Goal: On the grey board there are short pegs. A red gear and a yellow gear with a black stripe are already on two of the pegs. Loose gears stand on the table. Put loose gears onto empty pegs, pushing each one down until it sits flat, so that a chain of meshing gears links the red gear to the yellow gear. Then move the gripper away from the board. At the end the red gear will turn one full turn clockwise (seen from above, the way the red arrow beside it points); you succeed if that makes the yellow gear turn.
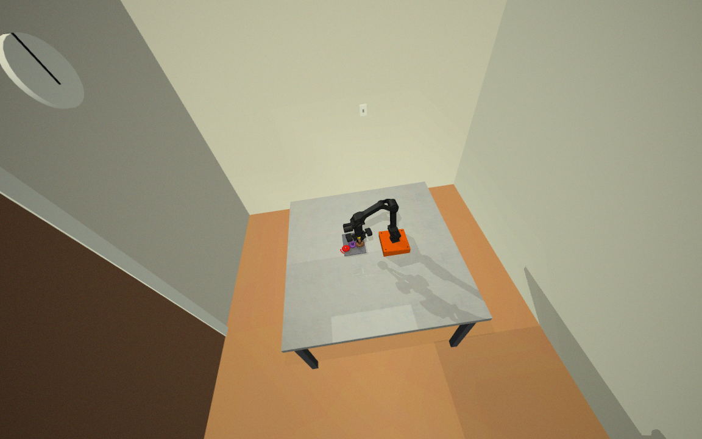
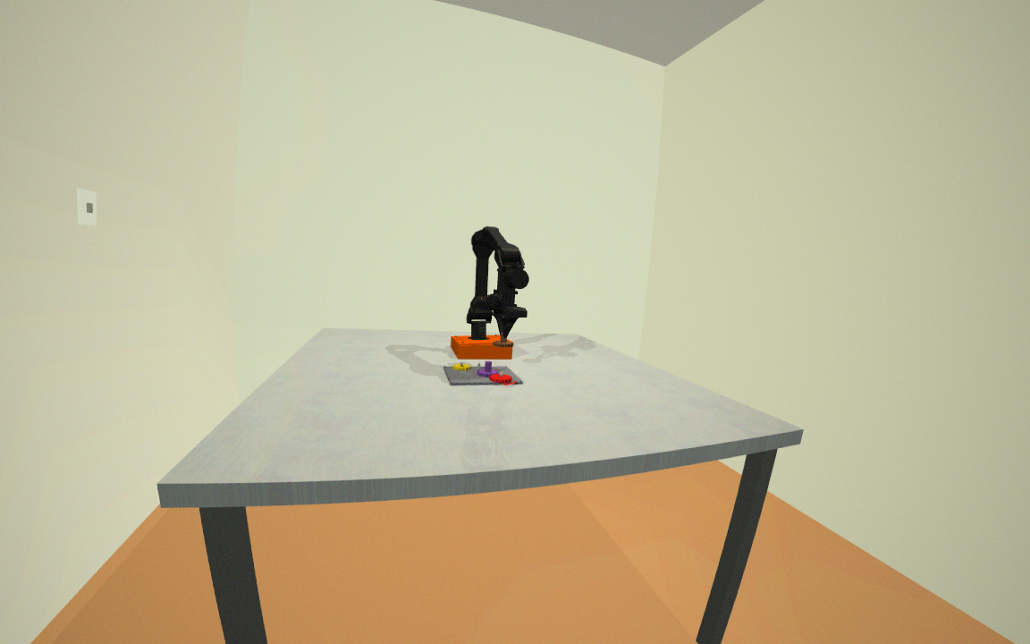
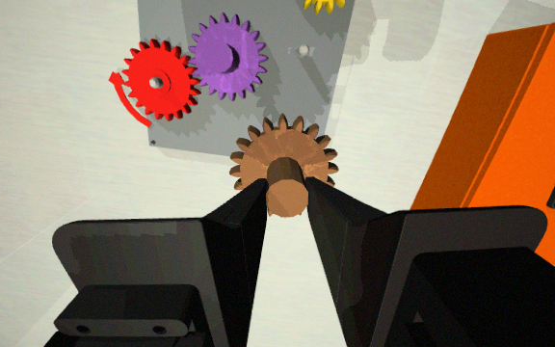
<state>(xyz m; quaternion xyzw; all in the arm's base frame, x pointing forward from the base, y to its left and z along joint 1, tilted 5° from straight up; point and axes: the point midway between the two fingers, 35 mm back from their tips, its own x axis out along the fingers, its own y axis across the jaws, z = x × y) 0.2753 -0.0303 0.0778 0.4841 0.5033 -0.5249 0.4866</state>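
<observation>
Right now the yellow gear is 12 cm to the right of my gripper tip, 10 cm below it and 4 cm behind it. Round my gripper tip: purple gear (9 cm below, 7 cm to the right, 4 cm ahead); then red gear (10 cm below, 10 cm ahead, 5 cm to the right); then brown gear (1 cm below).
</observation>
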